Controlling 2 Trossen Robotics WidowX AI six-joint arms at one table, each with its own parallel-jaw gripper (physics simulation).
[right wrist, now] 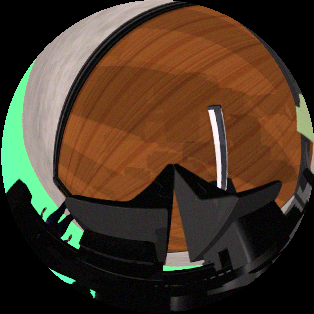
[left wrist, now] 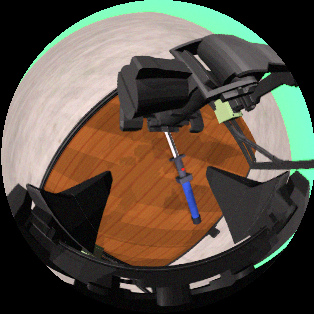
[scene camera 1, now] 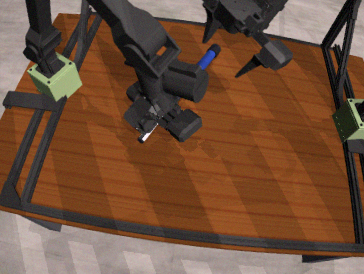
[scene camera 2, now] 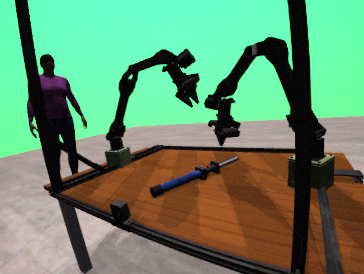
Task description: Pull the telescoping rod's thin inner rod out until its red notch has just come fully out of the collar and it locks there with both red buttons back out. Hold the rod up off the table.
Scene:
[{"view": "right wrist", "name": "my right gripper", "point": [172, 168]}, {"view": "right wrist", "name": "telescoping rod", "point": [229, 185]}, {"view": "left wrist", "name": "my left gripper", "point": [159, 173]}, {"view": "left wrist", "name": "my right gripper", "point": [152, 129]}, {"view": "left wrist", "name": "telescoping rod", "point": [183, 177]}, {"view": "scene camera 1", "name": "my left gripper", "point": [219, 59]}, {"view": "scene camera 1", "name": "my right gripper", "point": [168, 129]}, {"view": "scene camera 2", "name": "telescoping rod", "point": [200, 172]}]

